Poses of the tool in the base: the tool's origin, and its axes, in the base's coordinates. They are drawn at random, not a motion.
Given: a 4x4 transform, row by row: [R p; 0 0 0 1], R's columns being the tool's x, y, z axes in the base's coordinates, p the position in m. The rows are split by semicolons.
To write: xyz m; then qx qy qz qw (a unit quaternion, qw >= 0). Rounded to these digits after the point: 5 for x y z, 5 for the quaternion.
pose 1, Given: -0.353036 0.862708 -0.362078 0.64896; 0.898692 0.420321 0.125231 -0.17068; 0.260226 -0.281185 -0.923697 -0.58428; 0 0 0 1
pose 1, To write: 0.64896 -0.17068 -0.58428 -0.53627 -0.82114 0.04748 0.18946
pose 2, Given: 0.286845 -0.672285 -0.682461 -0.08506; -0.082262 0.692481 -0.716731 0.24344; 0.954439 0.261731 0.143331 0.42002; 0 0 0 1
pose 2, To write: -0.08506 0.24344 0.42002 0.33579 -0.56176 0.20249 0.72847
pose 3, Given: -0.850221 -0.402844 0.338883 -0.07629; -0.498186 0.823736 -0.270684 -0.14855; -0.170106 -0.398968 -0.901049 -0.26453; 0 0 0 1
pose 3, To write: -0.07629 -0.14855 -0.26453 -0.23827 0.94538 -0.17708 0.13460
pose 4, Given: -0.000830 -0.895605 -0.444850 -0.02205; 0.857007 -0.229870 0.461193 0.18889; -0.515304 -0.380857 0.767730 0.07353; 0 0 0 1
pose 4, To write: -0.02205 0.18889 0.07353 -0.33960 0.02841 0.70683 0.61989
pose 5, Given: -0.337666 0.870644 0.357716 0.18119; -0.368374 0.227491 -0.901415 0.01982; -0.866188 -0.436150 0.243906 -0.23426; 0 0 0 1
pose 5, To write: 0.18119 0.01982 -0.23426 0.21848 0.57473 -0.58183 0.53238
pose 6, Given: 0.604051 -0.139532 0.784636 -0.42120; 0.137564 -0.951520 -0.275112 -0.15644; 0.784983 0.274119 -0.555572 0.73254; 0 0 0 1
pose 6, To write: -0.42120 -0.15644 0.73254 0.88192 -0.00056 0.44494 0.15569
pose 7, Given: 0.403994 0.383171 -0.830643 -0.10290; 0.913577 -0.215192 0.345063 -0.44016; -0.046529 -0.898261 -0.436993 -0.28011; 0 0 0 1
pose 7, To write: -0.10290 -0.44016 -0.28011 -0.71697 -0.45216 0.30586 0.43353
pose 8, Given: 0.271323 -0.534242 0.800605 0.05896; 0.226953 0.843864 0.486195 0.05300; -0.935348 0.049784 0.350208 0.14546; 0 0 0 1
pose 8, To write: 0.05896 0.05300 0.14546 -0.13897 0.55280 0.24239 0.78508
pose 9, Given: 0.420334 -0.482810 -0.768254 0.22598; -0.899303 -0.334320 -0.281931 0.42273; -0.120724 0.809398 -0.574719 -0.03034; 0 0 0 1
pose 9, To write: 0.22598 0.42273 -0.03034 0.76311 -0.45279 -0.29123 0.35752
